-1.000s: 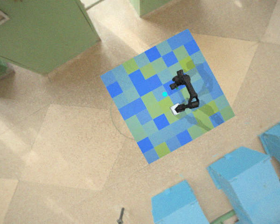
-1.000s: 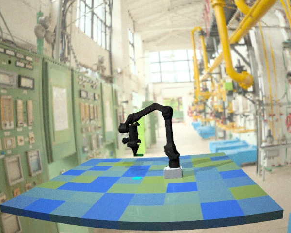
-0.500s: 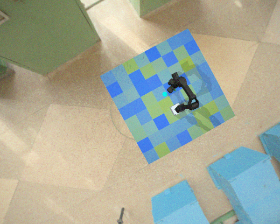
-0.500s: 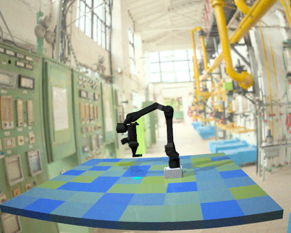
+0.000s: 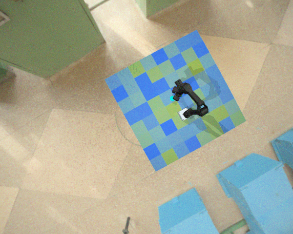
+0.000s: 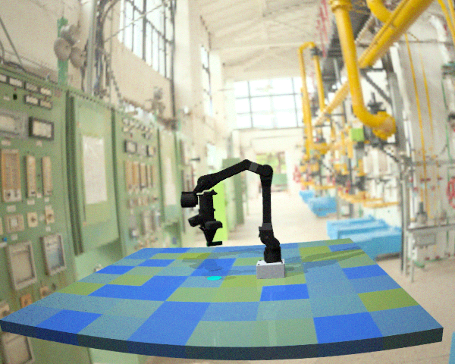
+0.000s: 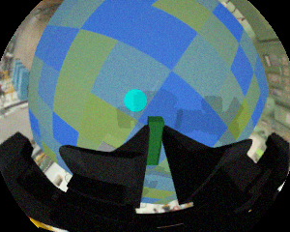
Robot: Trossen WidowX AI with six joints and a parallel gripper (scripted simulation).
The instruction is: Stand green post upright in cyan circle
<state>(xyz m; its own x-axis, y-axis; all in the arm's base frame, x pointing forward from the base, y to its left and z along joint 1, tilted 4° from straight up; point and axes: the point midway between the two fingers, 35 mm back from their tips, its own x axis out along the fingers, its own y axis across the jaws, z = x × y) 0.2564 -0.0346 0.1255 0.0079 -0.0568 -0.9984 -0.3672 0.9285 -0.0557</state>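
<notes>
Right now the cyan circle is 1 cm behind my gripper tip, 4 cm to the left of it and 14 cm below it. Also, from my gripper tip: green post (2 cm behind, 1 cm to the right).
</notes>
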